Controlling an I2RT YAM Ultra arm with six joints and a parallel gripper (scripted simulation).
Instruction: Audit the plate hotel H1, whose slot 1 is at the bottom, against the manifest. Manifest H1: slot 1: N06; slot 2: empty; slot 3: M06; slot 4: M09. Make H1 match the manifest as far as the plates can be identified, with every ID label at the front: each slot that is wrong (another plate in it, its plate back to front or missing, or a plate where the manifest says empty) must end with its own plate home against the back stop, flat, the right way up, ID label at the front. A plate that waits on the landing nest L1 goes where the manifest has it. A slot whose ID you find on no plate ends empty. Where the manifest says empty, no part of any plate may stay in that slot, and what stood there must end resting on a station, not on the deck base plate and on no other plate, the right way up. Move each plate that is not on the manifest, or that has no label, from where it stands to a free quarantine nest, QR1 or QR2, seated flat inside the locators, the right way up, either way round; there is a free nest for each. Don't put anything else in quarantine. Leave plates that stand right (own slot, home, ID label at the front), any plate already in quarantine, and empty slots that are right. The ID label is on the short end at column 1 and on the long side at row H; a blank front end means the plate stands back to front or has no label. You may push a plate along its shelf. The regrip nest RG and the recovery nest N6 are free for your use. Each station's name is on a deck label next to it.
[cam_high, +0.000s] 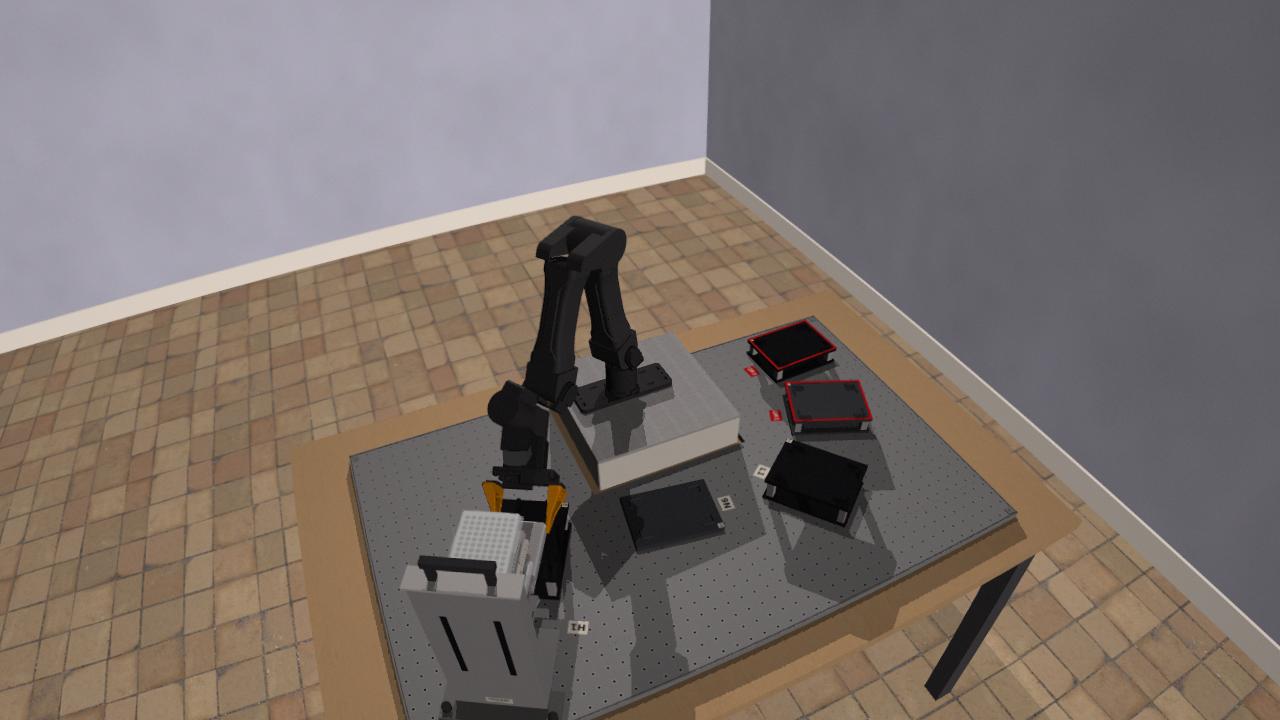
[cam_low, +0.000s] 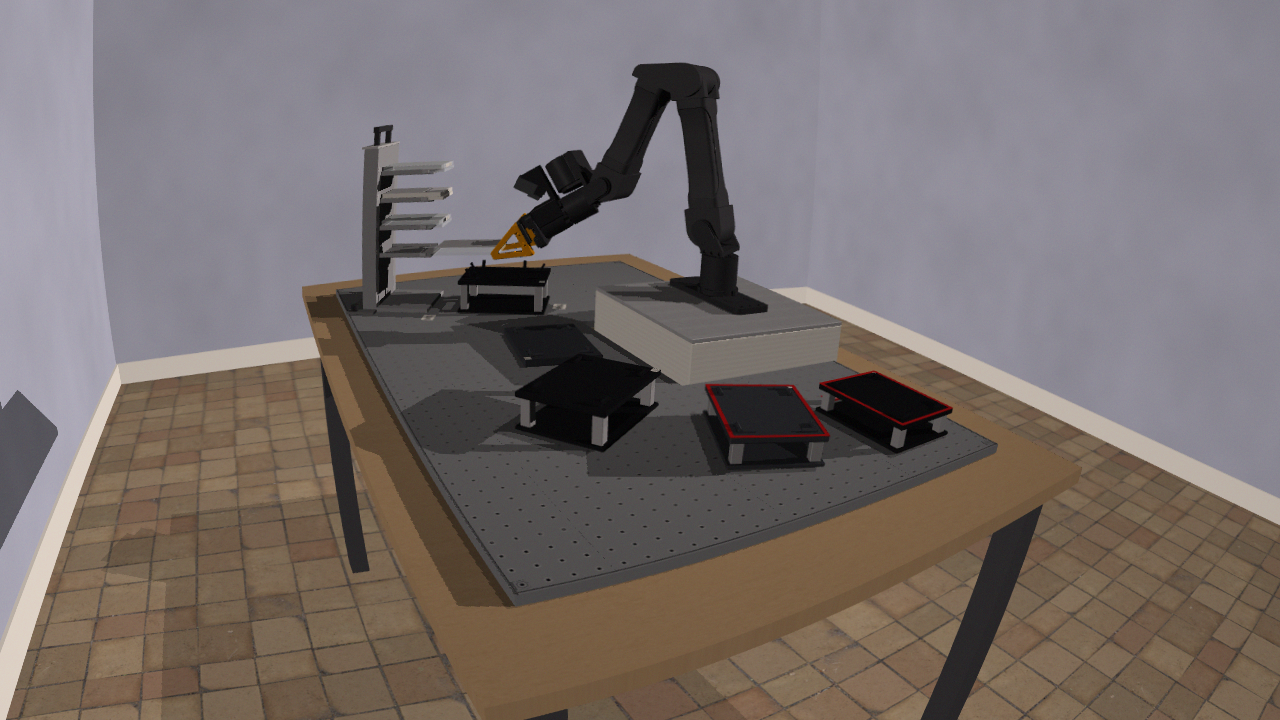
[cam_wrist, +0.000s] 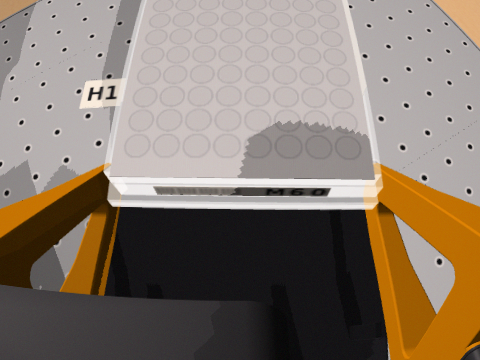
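My gripper is now 50 mm above the black regrip nest RG, 10 mm to the right of it and 10 mm past it. Also, from my hand: flat recovery nest N6 (270 mm to the left, 100 mm below, 10 mm ahead); H1 deck label (150 mm ahead, 110 mm below, 30 mm to the left); plate hotel H1 (220 mm ahead, 120 mm to the right, 50 mm above).
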